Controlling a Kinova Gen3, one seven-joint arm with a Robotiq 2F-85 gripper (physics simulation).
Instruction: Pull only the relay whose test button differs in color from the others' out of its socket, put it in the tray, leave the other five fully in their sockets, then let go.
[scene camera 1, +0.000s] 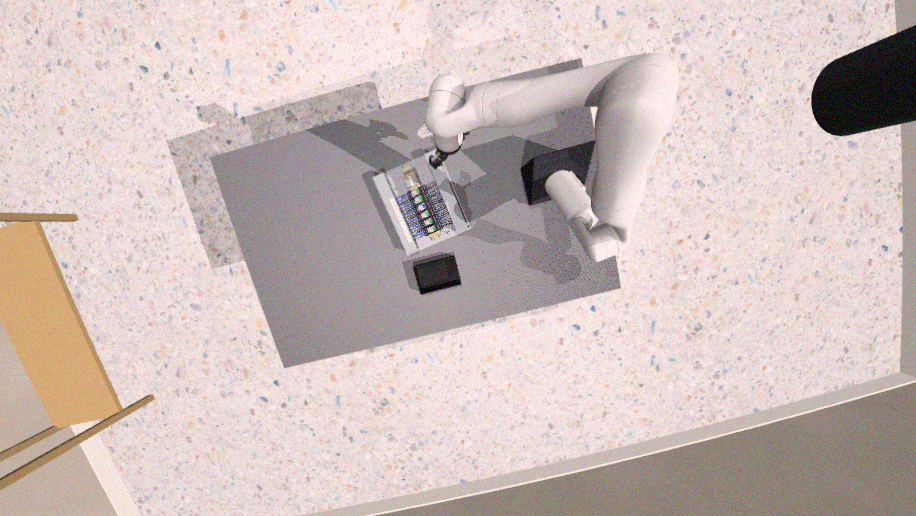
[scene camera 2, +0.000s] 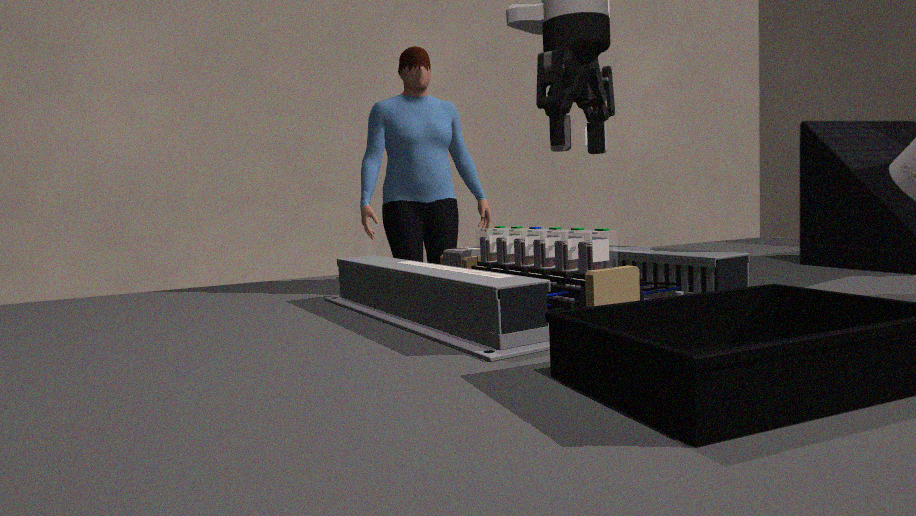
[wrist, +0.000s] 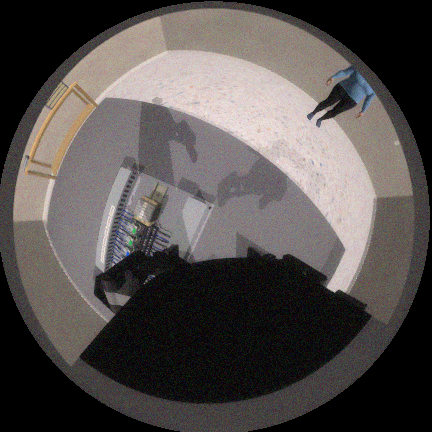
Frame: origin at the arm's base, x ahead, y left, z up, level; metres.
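Where they show: gripper, fingertip midpoint: (scene camera 2: 580, 152) (wrist: 212, 253); arm's base, link origin: (scene camera 1: 557, 181).
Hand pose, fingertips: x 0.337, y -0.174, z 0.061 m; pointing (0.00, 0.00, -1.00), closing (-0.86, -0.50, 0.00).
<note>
Things, the pixels of their centre, and the offset from my fingertips.
- wired panel, body centre: (scene camera 2: 519, 296) (wrist: 140, 239) (scene camera 1: 422, 203) 0.112 m left, 0.144 m ahead, 0.139 m down
- relay with the blue test button, body centre: (scene camera 2: 528, 252) (wrist: 129, 249) (scene camera 1: 422, 206) 0.129 m left, 0.141 m ahead, 0.097 m down
- black open tray, body centre: (scene camera 2: 743, 345) (scene camera 1: 437, 274) (wrist: 112, 298) 0.389 m left, 0.162 m ahead, 0.127 m down
- beige end block, body centre: (scene camera 2: 612, 288) 0.233 m left, 0.128 m ahead, 0.119 m down
Six clear relays stand in a row in their sockets on the wired panel (scene camera 2: 416, 328). The relay with the blue test button (scene camera 1: 421, 205) (scene camera 2: 535, 228) (wrist: 128, 254) is third from the left in scene camera 2; the other five buttons are green. All six look evenly seated. The black open tray (scene camera 1: 439, 289) (scene camera 2: 621, 381) stands apart from the panel, beyond the row's end; the part of its floor that shows looks empty. My gripper (scene camera 1: 435, 161) (scene camera 2: 578, 151) is open and empty, pointing down, high above the relays in scene camera 2 and near the panel's upper edge in scene camera 1.
Long grey wiring ducts (scene camera 1: 395, 211) (scene camera 2: 416, 285) flank the relay row. A beige end block (scene camera 2: 613, 285) stands at its tray-side end. A black wedge-shaped block (scene camera 1: 557, 160) (scene camera 2: 846, 198) stands near the arm's base. A person (scene camera 2: 415, 150) (wrist: 356, 87) and a wooden bench (scene camera 1: 51, 326) are farther off.
</note>
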